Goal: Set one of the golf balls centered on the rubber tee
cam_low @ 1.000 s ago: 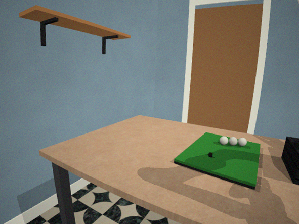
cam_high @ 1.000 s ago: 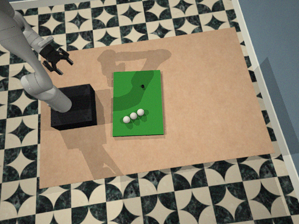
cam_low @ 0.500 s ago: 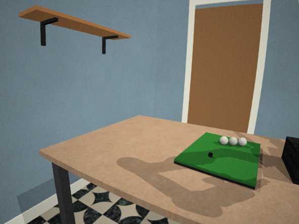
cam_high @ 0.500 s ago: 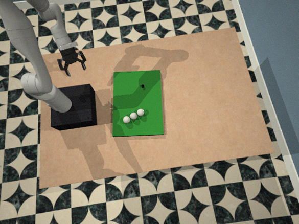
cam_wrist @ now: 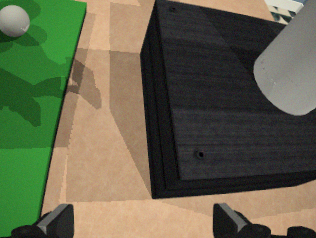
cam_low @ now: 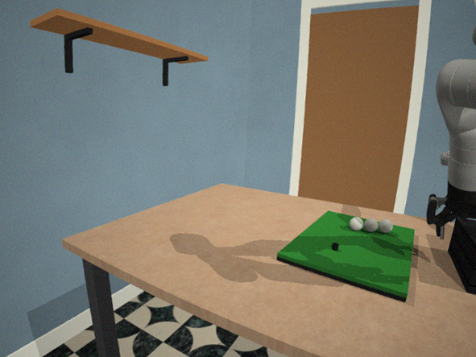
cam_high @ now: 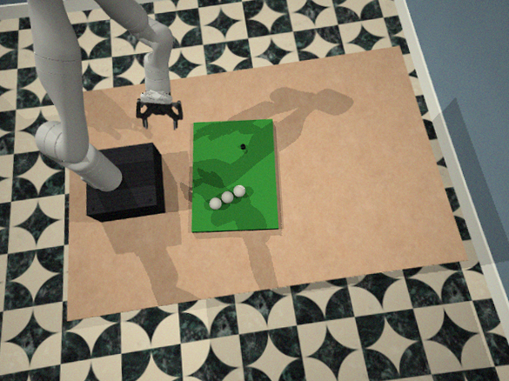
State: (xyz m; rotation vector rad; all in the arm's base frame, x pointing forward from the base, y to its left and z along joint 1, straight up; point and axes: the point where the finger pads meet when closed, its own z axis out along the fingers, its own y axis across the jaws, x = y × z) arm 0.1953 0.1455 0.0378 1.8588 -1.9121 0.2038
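My hand is 190 mm short of the white golf ball, 250 mm to the left of it and 100 mm above it.
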